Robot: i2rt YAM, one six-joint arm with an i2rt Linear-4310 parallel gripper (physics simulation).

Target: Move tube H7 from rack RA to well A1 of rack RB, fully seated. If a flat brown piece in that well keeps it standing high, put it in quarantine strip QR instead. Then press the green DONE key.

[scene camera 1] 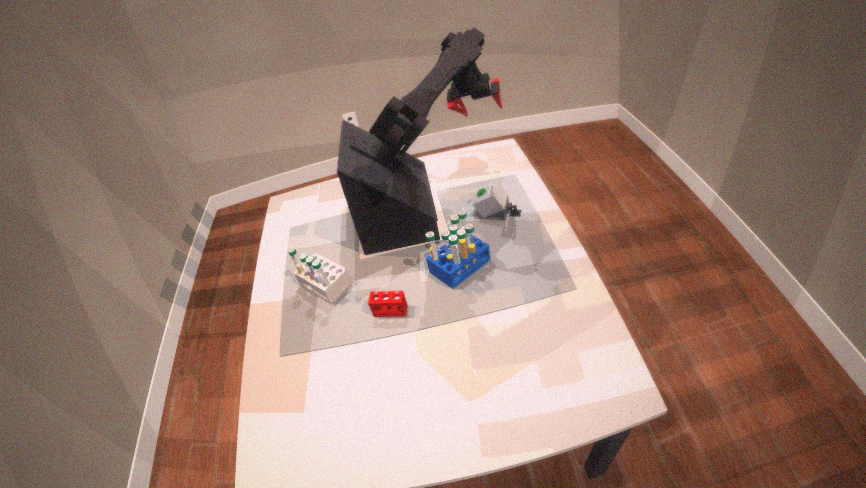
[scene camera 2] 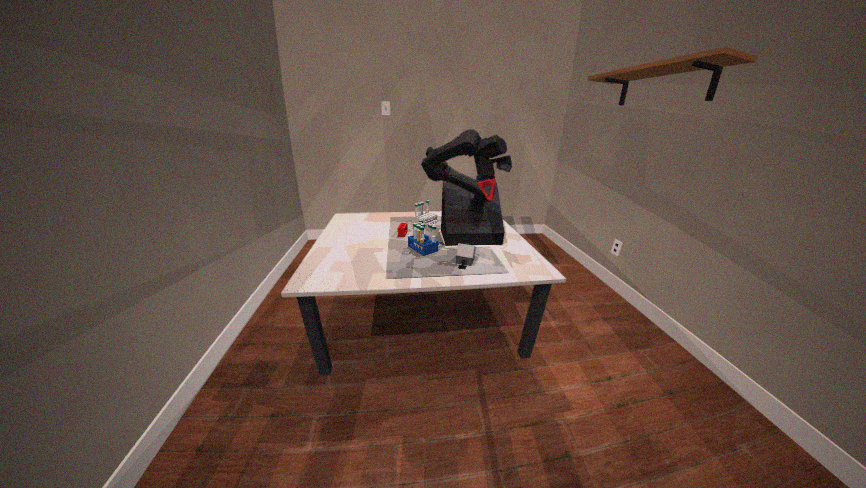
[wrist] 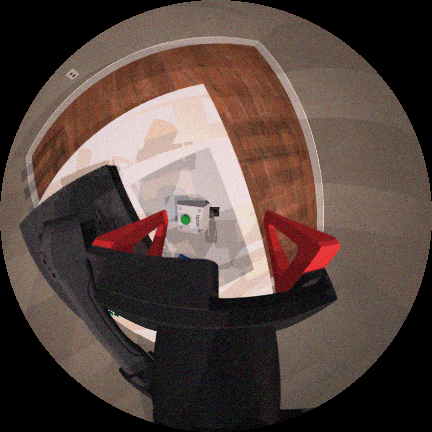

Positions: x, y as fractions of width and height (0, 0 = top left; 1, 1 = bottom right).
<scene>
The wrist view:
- my gripper: 0.50, 0.50
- grey device with green button: 0.45, 0.50
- grey mat: 0.45, 0.41
</scene>
